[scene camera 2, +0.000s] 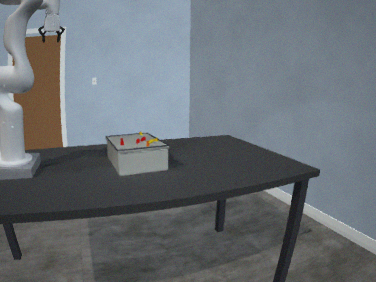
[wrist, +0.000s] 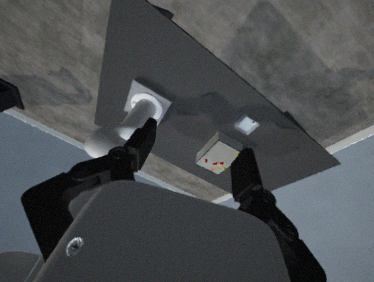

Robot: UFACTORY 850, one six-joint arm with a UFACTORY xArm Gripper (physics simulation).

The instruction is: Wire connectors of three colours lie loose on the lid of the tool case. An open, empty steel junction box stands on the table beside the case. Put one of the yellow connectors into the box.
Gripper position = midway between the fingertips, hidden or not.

In view: the gripper (wrist: 197, 143) and a tool case (scene camera 2: 131, 158).
The tool case also shows in the wrist view (wrist: 220, 148).
